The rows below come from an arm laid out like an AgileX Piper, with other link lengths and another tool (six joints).
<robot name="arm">
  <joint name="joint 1" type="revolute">
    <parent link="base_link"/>
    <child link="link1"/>
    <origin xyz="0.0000 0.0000 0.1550" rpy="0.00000 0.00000 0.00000"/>
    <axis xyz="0 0 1"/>
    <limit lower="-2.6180" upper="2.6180"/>
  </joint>
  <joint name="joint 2" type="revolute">
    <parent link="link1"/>
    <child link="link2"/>
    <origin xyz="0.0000 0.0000 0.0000" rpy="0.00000 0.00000 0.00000"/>
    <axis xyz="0 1 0"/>
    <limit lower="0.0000" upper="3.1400"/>
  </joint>
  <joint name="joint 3" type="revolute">
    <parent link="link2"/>
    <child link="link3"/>
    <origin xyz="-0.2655 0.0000 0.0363" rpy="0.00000 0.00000 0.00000"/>
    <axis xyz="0 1 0"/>
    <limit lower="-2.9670" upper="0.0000"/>
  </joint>
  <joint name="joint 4" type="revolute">
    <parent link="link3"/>
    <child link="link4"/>
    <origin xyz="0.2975 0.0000 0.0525" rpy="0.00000 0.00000 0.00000"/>
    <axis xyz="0.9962 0 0.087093"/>
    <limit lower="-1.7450" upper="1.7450"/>
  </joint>
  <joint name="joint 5" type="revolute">
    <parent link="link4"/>
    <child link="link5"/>
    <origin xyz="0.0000 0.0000 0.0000" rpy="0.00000 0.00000 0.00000"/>
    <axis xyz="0 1 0"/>
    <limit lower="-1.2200" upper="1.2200"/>
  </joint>
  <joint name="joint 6" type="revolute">
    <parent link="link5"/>
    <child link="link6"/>
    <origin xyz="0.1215 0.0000 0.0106" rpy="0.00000 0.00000 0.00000"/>
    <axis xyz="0.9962 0 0.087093"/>
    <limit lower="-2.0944" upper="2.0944"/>
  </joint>
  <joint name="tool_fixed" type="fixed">
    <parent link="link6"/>
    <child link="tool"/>
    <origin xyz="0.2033 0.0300 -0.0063" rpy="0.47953 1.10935 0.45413"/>
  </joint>
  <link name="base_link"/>
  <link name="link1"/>
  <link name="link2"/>
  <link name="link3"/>
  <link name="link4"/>
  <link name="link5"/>
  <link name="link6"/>
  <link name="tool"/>
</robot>
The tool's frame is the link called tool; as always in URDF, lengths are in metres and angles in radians.
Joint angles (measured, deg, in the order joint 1, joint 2, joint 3, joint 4, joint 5, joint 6), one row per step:
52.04, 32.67, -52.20, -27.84, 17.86, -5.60
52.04, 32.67, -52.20, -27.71, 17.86, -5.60
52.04, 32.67, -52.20, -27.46, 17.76, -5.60
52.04, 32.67, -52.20, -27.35, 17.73, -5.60
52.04, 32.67, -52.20, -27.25, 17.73, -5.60
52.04, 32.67, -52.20, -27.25, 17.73, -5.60
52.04, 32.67, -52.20, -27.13, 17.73, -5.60
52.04, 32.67, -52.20, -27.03, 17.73, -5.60
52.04, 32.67, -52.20, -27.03, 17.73, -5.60
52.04, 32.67, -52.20, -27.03, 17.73, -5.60
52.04, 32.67, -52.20, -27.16, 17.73, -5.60
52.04, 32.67, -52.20, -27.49, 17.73, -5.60
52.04, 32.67, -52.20, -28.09, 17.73, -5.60
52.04, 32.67, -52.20, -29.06, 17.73, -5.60
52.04, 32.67, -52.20, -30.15, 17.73, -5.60
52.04, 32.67, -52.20, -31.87, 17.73, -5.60
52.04, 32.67, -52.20, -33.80, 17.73, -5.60
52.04, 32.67, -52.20, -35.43, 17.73, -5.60
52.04, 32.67, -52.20, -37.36, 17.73, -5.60
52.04, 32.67, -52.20, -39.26, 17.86, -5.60
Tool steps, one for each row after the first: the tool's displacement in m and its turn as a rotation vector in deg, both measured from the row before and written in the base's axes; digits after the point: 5 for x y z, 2 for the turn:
-0.00020, 0.00020, -0.00007, 0.07, 0.09, 0.05
-0.00057, 0.00053, 0.00038, 0.20, 0.11, 0.15
-0.00023, 0.00021, 0.00010, 0.08, 0.06, 0.06
-0.00015, 0.00015, -0.00005, 0.06, 0.07, 0.04
0.00000, 0.00000, 0.00000, 0.00, 0.00, 0.00
-0.00019, 0.00018, -0.00006, 0.07, 0.09, 0.05
-0.00016, 0.00015, -0.00005, 0.06, 0.07, 0.04
0.00000, 0.00000, 0.00000, 0.00, 0.00, 0.00
0.00000, 0.00000, 0.00000, 0.00, 0.00, 0.00
0.00020, -0.00020, 0.00007, -0.07, -0.09, -0.05
0.00051, -0.00050, 0.00017, -0.18, -0.24, -0.14
0.00092, -0.00091, 0.00032, -0.34, -0.43, -0.25
0.00148, -0.00147, 0.00054, -0.54, -0.70, -0.40
0.00164, -0.00166, 0.00065, -0.61, -0.78, -0.45
0.00255, -0.00262, 0.00110, -0.96, -1.23, -0.71
0.00279, -0.00296, 0.00136, -1.08, -1.38, -0.80
0.00230, -0.00251, 0.00124, -0.91, -1.17, -0.68
0.00265, -0.00298, 0.00158, -1.08, -1.38, -0.80
0.00284, -0.00323, 0.00107, -1.12, -1.27, -0.86

